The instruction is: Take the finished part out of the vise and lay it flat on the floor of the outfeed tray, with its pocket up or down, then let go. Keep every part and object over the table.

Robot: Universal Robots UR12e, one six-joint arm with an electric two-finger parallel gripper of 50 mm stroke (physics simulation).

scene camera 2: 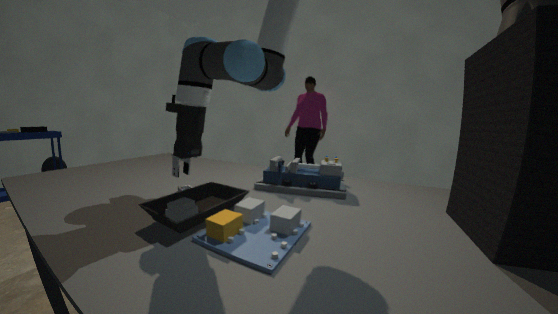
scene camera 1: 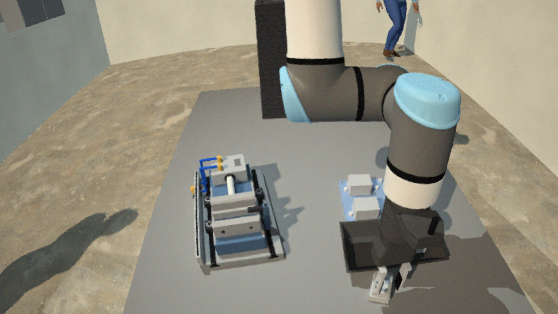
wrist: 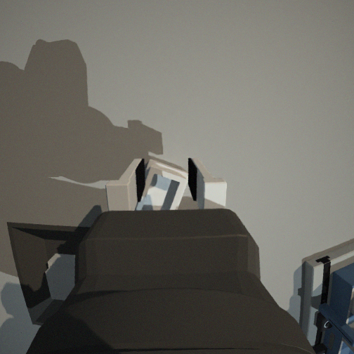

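Pixels of known places: gripper, between the fingertips: [scene camera 2: 180, 174] [scene camera 1: 387, 287]; arm's base, origin of its link: [scene camera 2: 544, 41].
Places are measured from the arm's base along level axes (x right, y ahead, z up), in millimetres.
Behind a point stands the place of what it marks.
A light grey part [scene camera 1: 380, 292] @(y 835, x -276, z -420 mm) [scene camera 2: 185, 188] @(y 831, x -274, z -428 mm) [wrist: 176, 174] with a pocket lies on the table just outside the outfeed tray's outer long side, its pocket facing up and its body turned relative to the fingers. My gripper [scene camera 1: 392, 280] @(y 841, x -281, z -388 mm) [scene camera 2: 181, 173] @(y 841, x -281, z -388 mm) [wrist: 166, 171] is open and hangs above this part; in scene camera 2 a gap shows between the fingertips and the part. The dark outfeed tray [scene camera 1: 348, 252] @(y 734, x -209, z -423 mm) [scene camera 2: 241, 193] @(y 674, x -198, z -421 mm) [wrist: 22, 270] holds another grey part [scene camera 2: 181, 210] @(y 682, x -378, z -418 mm) [wrist: 61, 277], partly hidden. The vise [scene camera 1: 237, 225] @(y 730, x 25, z -363 mm) [scene camera 2: 305, 177] @(y 595, x 19, z -405 mm) [wrist: 345, 290] shows no part between its jaws.
A blue plate [scene camera 1: 345, 202] @(y 558, x -205, z -446 mm) [scene camera 2: 250, 248] @(y 512, x -350, z -446 mm) with white pegs, two light grey blocks [scene camera 1: 359, 184] @(y 525, x -239, z -411 mm) [scene camera 2: 285, 219] @(y 492, x -270, z -413 mm) and a yellow block [scene camera 2: 224, 225] @(y 560, x -364, z -412 mm) stands beside the tray. A dark pedestal [scene camera 1: 272, 70] @(y 138, x 46, z -259 mm) [scene camera 2: 492, 150] @(y 115, x -76, z -252 mm) stands at the arm's base. People stand beyond the table.
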